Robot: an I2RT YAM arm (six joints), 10 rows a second.
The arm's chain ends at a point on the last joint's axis. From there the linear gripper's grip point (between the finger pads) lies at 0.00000 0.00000 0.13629 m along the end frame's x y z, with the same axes.
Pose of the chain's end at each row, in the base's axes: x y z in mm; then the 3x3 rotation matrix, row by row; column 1 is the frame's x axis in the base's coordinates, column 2 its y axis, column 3 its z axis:
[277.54 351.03 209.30], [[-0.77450 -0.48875 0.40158], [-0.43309 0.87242 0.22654], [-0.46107 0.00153 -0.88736]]
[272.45 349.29 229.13], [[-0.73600 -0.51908 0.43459], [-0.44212 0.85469 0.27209], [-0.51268 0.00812 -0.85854]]
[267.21 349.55 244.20], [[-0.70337 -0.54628 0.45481], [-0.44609 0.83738 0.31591], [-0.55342 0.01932 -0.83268]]
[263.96 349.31 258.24], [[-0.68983 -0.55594 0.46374], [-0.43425 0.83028 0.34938], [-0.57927 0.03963 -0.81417]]
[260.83 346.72 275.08], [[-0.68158 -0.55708 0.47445], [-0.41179 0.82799 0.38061], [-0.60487 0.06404 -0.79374]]
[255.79 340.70 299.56], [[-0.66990 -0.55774 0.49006], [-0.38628 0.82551 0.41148], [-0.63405 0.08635 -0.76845]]
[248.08 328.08 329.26], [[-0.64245 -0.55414 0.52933], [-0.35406 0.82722 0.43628], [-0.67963 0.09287 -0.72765]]
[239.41 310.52 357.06], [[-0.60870 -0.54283 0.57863], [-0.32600 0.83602 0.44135], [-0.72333 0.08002 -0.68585]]
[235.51 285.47 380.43], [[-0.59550 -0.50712 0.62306], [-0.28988 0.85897 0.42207], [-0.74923 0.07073 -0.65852]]
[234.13 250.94 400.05], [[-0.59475 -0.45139 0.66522], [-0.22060 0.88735 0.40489], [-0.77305 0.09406 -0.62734]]
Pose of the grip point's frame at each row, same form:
[332.27 381.91 88.36], [[-0.77450 -0.48875 0.40158], [-0.43309 0.87242 0.22654], [-0.46107 0.00153 -0.88736]]
[331.68 386.37 112.12], [[-0.73600 -0.51908 0.43459], [-0.44212 0.85469 0.27209], [-0.51268 0.00812 -0.85854]]
[329.20 392.61 130.71], [[-0.70337 -0.54628 0.45481], [-0.44609 0.83738 0.31591], [-0.55342 0.01932 -0.83268]]
[327.16 396.93 147.28], [[-0.68983 -0.55594 0.46374], [-0.43425 0.83028 0.34938], [-0.57927 0.03963 -0.81417]]
[325.49 398.59 166.90], [[-0.68158 -0.55708 0.47445], [-0.41179 0.82799 0.38061], [-0.60487 0.06404 -0.79374]]
[322.58 396.78 194.83], [[-0.66990 -0.55774 0.49006], [-0.38628 0.82551 0.41148], [-0.63405 0.08635 -0.76845]]
[320.22 387.54 230.09], [[-0.64245 -0.55414 0.52933], [-0.35406 0.82722 0.43628], [-0.67963 0.09287 -0.72765]]
[318.27 370.67 263.59], [[-0.60870 -0.54283 0.57863], [-0.32600 0.83602 0.44135], [-0.72333 0.08002 -0.68585]]
[320.43 342.99 290.68], [[-0.59550 -0.50712 0.62306], [-0.28988 0.85897 0.42207], [-0.74923 0.07073 -0.65852]]
[324.79 306.12 314.55], [[-0.59475 -0.45139 0.66522], [-0.22060 0.88735 0.40489], [-0.77305 0.09406 -0.62734]]

